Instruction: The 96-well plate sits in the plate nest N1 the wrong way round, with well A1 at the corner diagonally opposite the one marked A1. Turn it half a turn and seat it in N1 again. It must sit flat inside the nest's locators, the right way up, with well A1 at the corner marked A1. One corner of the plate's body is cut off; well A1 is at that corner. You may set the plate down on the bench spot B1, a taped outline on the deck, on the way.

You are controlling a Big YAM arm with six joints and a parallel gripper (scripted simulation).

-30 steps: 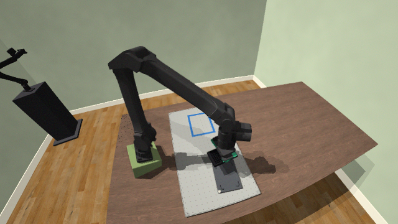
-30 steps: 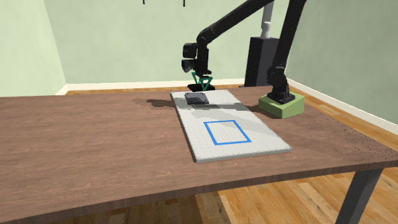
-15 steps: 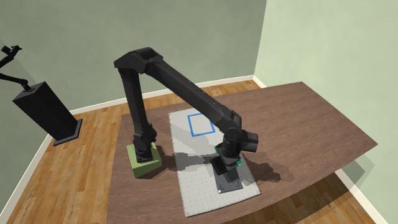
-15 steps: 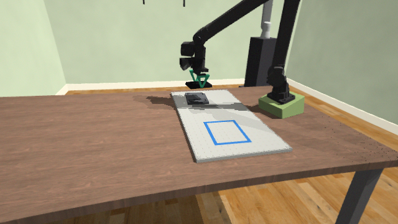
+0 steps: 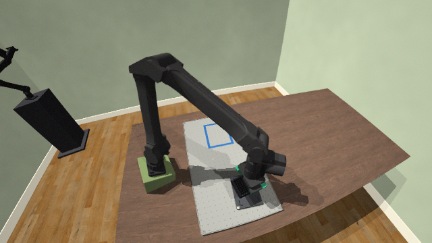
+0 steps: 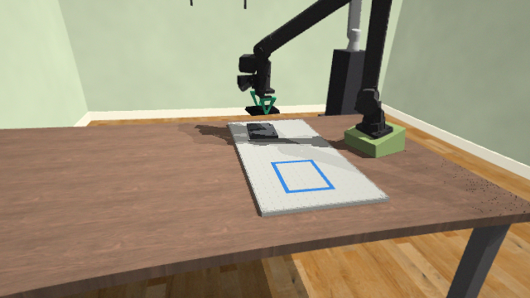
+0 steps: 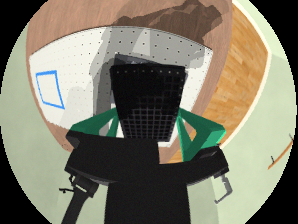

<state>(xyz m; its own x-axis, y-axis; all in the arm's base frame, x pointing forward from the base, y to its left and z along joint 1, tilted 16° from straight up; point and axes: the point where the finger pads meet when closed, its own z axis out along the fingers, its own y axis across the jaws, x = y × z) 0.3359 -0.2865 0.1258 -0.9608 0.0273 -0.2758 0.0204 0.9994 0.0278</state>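
Right now the black 96-well plate is right at my hand. Round my hand: white corner mark: 90 mm below, 70 mm behind, 50 mm to the right; dark plate nest N1: 100 mm below.
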